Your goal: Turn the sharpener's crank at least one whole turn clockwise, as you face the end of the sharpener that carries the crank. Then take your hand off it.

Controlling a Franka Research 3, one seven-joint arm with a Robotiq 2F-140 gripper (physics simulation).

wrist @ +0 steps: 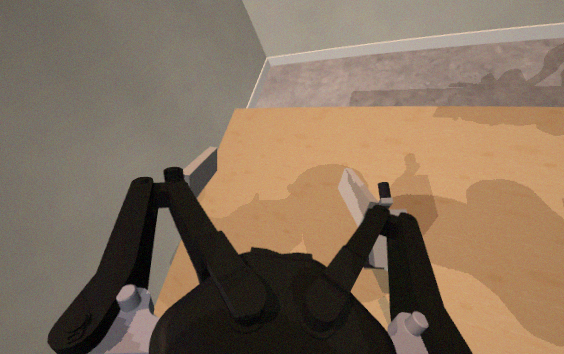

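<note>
My gripper [280, 169] is open and empty, its two pale finger pads wide apart above the wooden table. Behind the right finger, small parts of what looks like the sharpener show: a grey piece [378, 252] below the finger joint, and a short black peg [384, 190] standing on a light grey piece, which looks like the crank's handle. The right finger and its links hide most of the sharpener, so the crank's angle and any contact with the finger cannot be told.
The wooden table [300, 135] ends at a far edge and a slanting left edge. Shadows of the arm and of a boxy shape with a knob fall on it at the right. Beyond it are a mottled floor [320, 82], a pale skirting board and grey walls [110, 90].
</note>
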